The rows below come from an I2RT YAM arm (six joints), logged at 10 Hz.
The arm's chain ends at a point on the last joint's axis. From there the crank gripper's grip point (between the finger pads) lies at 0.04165 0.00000 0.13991 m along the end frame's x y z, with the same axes.
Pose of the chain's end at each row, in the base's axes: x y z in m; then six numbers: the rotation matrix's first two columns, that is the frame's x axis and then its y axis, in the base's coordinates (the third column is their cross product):
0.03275, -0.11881, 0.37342, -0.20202, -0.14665, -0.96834, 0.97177, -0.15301, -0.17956
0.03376, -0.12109, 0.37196, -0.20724, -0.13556, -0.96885, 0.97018, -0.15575, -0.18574
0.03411, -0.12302, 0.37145, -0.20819, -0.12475, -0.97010, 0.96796, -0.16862, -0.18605
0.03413, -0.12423, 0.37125, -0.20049, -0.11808, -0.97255, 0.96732, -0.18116, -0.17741
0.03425, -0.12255, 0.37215, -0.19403, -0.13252, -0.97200, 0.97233, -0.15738, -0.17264
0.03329, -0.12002, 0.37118, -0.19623, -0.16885, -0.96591, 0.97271, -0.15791, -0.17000
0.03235, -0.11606, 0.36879, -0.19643, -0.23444, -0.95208, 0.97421, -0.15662, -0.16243
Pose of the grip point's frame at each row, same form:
0.00729, -0.26165, 0.35735, -0.20202, -0.14665, -0.96834, 0.97177, -0.15301, -0.17956
0.00754, -0.26363, 0.35452, -0.20724, -0.13556, -0.96885, 0.97018, -0.15575, -0.18574
0.00580, -0.26501, 0.35285, -0.20819, -0.12475, -0.97010, 0.96796, -0.16862, -0.18605
0.00406, -0.26575, 0.35181, -0.20049, -0.11808, -0.97255, 0.96732, -0.18116, -0.17741
0.00797, -0.26499, 0.35397, -0.19403, -0.13252, -0.97200, 0.97233, -0.15738, -0.17264
0.00779, -0.26317, 0.35826, -0.19623, -0.16885, -0.96591, 0.97271, -0.15791, -0.17000
0.00863, -0.26006, 0.36539, -0.19643, -0.23444, -0.95208, 0.97421, -0.15662, -0.16243

